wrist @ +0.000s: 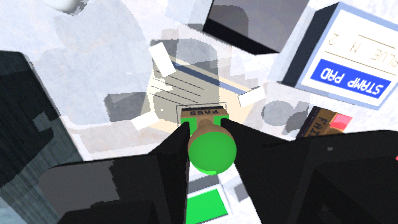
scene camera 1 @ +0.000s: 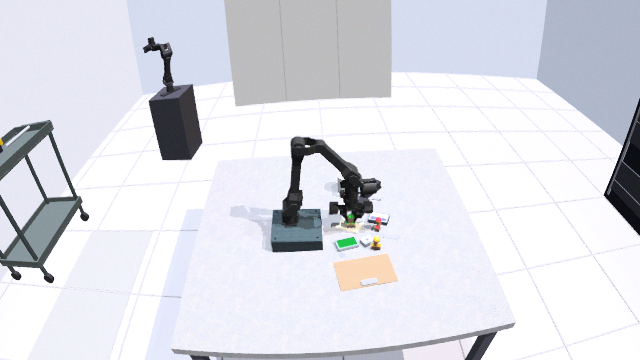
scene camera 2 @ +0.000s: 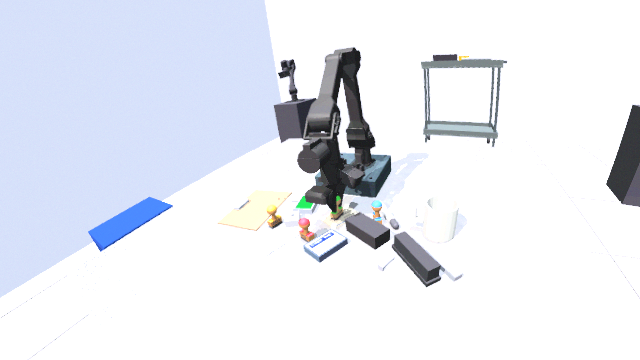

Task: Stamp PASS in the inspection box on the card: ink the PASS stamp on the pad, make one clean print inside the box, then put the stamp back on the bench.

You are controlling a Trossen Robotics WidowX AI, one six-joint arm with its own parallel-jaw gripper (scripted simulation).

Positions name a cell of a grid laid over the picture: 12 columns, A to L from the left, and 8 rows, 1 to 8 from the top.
Labels:
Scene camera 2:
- gripper: G5
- blue-and-white stamp pad box: G6
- tan clipboard: E5
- long black block: H6
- black box: H6

